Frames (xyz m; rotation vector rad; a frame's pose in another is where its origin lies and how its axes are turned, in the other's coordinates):
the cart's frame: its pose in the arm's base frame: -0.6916 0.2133 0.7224 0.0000 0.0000 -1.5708
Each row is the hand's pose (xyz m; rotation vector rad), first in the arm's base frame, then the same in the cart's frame.
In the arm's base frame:
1: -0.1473 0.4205 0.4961 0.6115 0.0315 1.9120
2: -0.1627 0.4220 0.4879 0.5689 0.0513 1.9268
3: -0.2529 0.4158 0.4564 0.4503 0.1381 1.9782
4: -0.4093 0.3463 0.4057 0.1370 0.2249 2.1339
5: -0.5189 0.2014 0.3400 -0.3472 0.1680 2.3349
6: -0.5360 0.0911 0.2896 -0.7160 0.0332 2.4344
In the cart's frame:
1: -0.2072 0.5443 -0.2263 -0.4847 -0.5374 -2.6663
2: -0.2087 0.5289 -0.2345 -0.4313 -0.5168 -2.6694
3: -0.2025 0.4387 -0.2660 -0.2563 -0.4830 -2.6567
4: -0.1330 0.2823 -0.3167 0.0681 -0.2806 -2.5558
5: 0.0119 0.1727 -0.3824 0.3642 0.1267 -2.3332
6: 0.1222 0.1556 -0.4328 0.4956 0.4517 -2.1334

